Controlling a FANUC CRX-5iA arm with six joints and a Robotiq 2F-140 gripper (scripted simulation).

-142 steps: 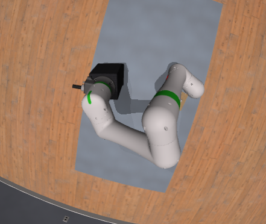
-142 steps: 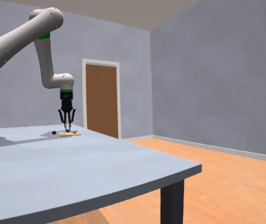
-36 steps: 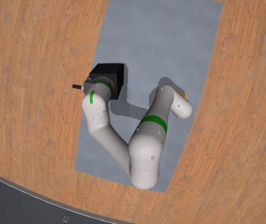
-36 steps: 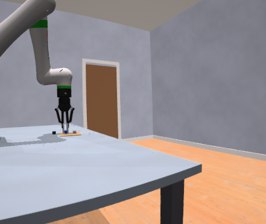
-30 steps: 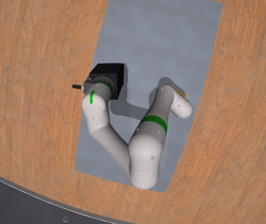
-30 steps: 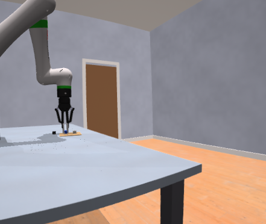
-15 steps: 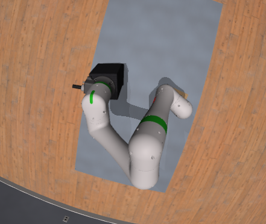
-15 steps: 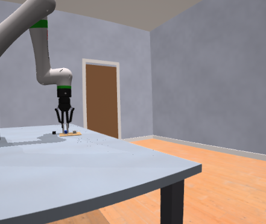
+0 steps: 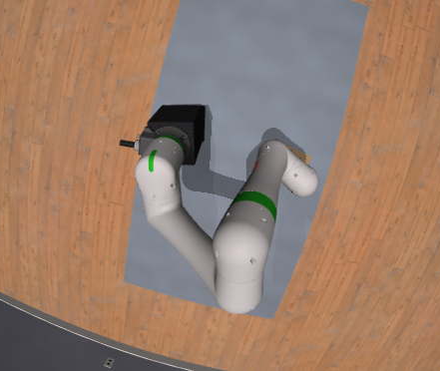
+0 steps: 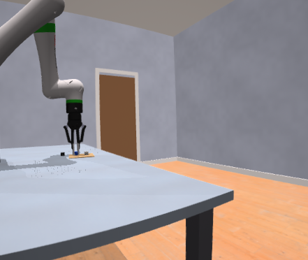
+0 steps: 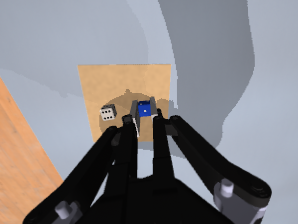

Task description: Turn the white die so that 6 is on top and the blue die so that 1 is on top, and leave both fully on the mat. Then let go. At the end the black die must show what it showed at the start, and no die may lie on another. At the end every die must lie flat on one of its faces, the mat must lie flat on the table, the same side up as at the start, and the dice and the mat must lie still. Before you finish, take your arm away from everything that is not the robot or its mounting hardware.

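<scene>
The blue die lies 2 cm below my hand. Also, from my hand: black die: 6 cm behind, 8 cm to the left, 3 cm below; then tan mat: 3 cm ahead, 4 cm below; then white die: 6 cm ahead, 3 cm below.
</scene>
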